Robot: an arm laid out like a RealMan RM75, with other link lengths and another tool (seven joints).
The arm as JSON. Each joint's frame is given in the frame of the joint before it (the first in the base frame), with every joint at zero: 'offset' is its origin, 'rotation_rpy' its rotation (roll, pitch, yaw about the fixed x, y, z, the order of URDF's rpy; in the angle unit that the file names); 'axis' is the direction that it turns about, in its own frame. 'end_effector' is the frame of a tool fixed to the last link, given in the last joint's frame.
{
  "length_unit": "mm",
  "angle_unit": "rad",
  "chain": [
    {
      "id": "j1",
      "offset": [
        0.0,
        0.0,
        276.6
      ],
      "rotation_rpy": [
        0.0,
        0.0,
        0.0
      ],
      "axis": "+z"
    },
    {
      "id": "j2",
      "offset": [
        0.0,
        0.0,
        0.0
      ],
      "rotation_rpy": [
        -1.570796,
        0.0,
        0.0
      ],
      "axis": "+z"
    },
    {
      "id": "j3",
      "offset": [
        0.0,
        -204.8,
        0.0
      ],
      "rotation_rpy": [
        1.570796,
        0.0,
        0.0
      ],
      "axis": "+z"
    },
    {
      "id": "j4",
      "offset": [
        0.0,
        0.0,
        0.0
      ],
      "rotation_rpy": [
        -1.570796,
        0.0,
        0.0
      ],
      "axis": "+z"
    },
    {
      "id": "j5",
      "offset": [
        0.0,
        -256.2,
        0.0
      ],
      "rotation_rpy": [
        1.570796,
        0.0,
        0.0
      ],
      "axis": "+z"
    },
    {
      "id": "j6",
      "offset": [
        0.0,
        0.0,
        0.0
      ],
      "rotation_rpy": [
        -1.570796,
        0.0,
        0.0
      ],
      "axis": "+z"
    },
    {
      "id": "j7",
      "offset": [
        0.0,
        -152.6,
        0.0
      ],
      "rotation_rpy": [
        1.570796,
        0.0,
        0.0
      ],
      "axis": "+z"
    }
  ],
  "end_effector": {
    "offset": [
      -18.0,
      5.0,
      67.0
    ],
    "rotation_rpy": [
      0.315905,
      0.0,
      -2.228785
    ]
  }
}
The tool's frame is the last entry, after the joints.
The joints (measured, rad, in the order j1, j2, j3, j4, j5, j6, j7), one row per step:
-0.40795 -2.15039 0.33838 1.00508 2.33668 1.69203 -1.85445
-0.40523 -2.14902 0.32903 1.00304 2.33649 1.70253 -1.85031
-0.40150 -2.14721 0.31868 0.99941 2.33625 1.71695 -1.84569
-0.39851 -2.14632 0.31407 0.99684 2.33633 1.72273 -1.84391
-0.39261 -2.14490 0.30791 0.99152 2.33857 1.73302 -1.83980
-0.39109 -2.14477 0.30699 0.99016 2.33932 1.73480 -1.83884
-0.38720 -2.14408 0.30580 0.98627 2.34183 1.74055 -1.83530
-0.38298 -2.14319 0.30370 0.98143 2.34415 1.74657 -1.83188
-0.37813 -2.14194 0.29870 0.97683 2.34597 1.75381 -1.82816
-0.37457 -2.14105 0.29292 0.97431 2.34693 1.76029 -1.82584
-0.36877 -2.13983 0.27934 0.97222 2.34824 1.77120 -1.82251
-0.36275 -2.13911 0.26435 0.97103 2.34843 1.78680 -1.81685
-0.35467 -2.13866 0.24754 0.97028 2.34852 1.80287 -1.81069
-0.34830 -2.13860 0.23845 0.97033 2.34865 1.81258 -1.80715
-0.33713 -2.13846 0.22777 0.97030 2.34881 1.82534 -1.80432
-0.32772 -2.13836 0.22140 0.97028 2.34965 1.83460 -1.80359
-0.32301 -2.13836 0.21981 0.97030 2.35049 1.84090 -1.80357
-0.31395 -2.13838 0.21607 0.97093 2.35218 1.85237 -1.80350
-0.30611 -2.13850 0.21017 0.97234 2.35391 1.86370 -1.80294
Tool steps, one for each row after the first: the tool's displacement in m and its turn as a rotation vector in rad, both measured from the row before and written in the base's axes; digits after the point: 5 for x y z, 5 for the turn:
-0.00054 -0.00252 0.00085 -0.00002 -0.00725 0.00008
-0.00039 -0.00353 0.00059 -0.00242 -0.01043 -0.00025
-0.00068 -0.00199 0.00008 -0.00121 -0.00503 0.00202
-0.00143 -0.00405 -0.00056 -0.00543 -0.00743 0.00318
-0.00040 -0.00095 -0.00030 -0.00153 -0.00139 0.00100
-0.00088 -0.00269 -0.00099 -0.00592 -0.00303 0.00075
-0.00099 -0.00289 -0.00100 -0.00565 -0.00430 0.00170
-0.00123 -0.00315 -0.00040 -0.00346 -0.00559 0.00280
-0.00085 -0.00237 0.00018 -0.00098 -0.00520 0.00262
-0.00163 -0.00372 0.00126 0.00258 -0.00887 0.00606
-0.00082 -0.00428 0.00140 0.00241 -0.01126 0.00205
-0.00138 -0.00497 0.00163 0.00412 -0.01174 0.00414
-0.00109 -0.00347 0.00088 0.00185 -0.00657 0.00342
-0.00200 -0.00546 0.00100 0.00120 -0.00918 0.00809
-0.00169 -0.00449 0.00049 -0.00098 -0.00658 0.00777
-0.00044 -0.00253 -0.00005 -0.00314 -0.00389 0.00260
-0.00101 -0.00476 0.00015 -0.00486 -0.00676 0.00560
-0.00087 -0.00431 0.00056 -0.00261 -0.00642 0.00506

